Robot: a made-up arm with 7 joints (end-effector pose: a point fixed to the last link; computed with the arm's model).
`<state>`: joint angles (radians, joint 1 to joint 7).
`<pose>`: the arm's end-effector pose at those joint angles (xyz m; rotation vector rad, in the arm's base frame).
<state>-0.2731 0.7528 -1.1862 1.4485 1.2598 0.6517 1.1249</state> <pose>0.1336 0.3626 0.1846 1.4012 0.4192 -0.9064</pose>
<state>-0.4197 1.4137 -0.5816 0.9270 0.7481 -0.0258 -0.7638</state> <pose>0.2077 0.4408 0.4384 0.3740 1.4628 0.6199</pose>
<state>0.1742 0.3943 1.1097 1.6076 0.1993 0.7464 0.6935</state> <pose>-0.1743 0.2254 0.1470 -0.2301 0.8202 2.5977</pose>
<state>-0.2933 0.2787 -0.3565 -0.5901 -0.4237 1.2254 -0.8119</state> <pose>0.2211 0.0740 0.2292 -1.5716 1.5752 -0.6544</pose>
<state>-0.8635 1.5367 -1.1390 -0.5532 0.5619 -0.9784 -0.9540</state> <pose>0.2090 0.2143 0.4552 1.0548 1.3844 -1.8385</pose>
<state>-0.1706 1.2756 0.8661 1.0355 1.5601 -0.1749 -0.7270</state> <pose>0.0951 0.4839 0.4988 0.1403 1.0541 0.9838</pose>
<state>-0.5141 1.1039 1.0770 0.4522 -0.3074 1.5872 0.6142</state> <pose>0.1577 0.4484 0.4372 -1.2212 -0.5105 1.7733</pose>
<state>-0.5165 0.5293 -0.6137 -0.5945 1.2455 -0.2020 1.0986</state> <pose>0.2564 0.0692 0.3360 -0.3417 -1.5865 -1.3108</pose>
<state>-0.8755 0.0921 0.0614 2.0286 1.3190 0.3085 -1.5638</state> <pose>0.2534 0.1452 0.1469 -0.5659 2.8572 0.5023</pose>
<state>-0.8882 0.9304 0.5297 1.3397 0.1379 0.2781 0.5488</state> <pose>0.2499 0.4059 0.3446 -0.7607 -0.6042 1.2291</pose>
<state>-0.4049 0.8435 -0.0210 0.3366 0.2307 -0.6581 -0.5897</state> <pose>0.2588 0.3121 0.3310 -0.4076 0.4235 -0.8700</pose>
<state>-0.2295 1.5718 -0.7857 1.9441 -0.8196 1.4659 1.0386</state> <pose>-0.0182 0.4249 0.5142 1.5665 -0.0944 2.7115</pose>
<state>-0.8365 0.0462 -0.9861 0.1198 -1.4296 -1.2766 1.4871</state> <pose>0.2734 -0.0793 0.3180 -2.7305 -0.5586 1.2276</pose>
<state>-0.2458 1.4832 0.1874 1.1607 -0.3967 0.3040 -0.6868</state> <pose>0.1124 0.4871 0.4947 -1.0405 0.1878 0.8613</pose>
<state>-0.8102 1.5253 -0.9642 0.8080 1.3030 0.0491 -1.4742</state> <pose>0.2674 0.3956 0.4927 0.8228 1.8629 1.2583</pose>
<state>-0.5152 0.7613 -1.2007 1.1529 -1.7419 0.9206 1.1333</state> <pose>0.1416 0.2462 0.1372 -0.1323 0.5542 1.8129</pose>
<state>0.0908 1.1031 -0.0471 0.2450 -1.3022 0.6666 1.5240</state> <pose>0.1456 0.3465 0.2540 -0.3588 -0.3411 1.5946</pose>
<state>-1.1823 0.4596 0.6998 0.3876 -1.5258 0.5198 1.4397</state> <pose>0.3889 0.2198 0.4998 -2.6710 -0.5041 1.1561</pose>
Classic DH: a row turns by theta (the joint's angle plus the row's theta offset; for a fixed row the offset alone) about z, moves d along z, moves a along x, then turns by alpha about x. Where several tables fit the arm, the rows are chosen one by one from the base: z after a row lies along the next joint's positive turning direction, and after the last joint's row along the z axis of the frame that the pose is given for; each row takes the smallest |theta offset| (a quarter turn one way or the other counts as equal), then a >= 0, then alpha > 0; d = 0 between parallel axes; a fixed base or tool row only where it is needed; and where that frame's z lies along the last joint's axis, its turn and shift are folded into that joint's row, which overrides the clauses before.
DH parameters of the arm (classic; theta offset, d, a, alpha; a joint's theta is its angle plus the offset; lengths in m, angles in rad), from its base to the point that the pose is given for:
base (fixed): -0.071 0.4735 0.0076 -1.3004
joint 1: -1.3111 0.0602 -0.0035 -1.5708
joint 2: 1.2915 0.0132 -0.0231 1.5708
joint 3: 1.5708 -0.2726 0.0473 -1.5708
joint 4: 1.5708 0.0224 0.0107 1.5708
joint 5: 0 0.114 0.0275 -1.5708
joint 6: -1.5708 0.0063 0.0547 1.5708
joint 7: 0.0002 0.0014 -0.0141 -1.5709
tool (fixed): -0.2501 -0.007 0 0

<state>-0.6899 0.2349 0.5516 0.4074 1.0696 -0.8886 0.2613</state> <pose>0.3057 0.2104 0.2760 -0.3612 -0.6839 -0.6771</pose>
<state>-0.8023 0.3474 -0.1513 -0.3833 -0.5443 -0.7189 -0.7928</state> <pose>0.3106 0.1034 0.4069 -0.8080 -0.4874 -2.2472</pose>
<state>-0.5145 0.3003 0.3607 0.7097 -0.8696 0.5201 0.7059</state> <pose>0.2729 0.1930 0.1656 -1.7715 -0.1465 1.4106</pose>
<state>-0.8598 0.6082 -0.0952 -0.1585 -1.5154 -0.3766 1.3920</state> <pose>0.3378 0.1467 0.4557 -2.5983 -0.9445 0.6472</pose>
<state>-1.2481 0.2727 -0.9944 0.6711 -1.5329 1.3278 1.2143</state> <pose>0.3278 -0.0510 0.2977 -0.5442 0.7420 0.6022</pose>
